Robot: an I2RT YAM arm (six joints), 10 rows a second.
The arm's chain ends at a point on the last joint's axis. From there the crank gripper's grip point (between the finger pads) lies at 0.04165 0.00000 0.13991 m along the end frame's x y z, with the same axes.
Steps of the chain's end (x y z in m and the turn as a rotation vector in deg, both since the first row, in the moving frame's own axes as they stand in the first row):
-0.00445, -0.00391, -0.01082, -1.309, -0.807, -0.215
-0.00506, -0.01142, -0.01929, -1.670, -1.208, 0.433
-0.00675, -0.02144, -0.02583, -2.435, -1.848, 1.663
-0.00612, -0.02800, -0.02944, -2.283, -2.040, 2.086
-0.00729, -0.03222, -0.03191, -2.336, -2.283, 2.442
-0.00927, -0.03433, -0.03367, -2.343, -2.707, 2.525
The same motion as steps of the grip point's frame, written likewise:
-0.00642, -0.00086, -0.01028, -1.309, -0.807, -0.215
-0.00803, -0.00703, -0.01851, -1.670, -1.208, 0.433
-0.01139, -0.01433, -0.02471, -2.435, -1.848, 1.663
-0.01125, -0.02097, -0.02819, -2.283, -2.040, 2.086
-0.01305, -0.02483, -0.03052, -2.336, -2.283, 2.442
-0.01609, -0.02689, -0.03201, -2.343, -2.707, 2.525

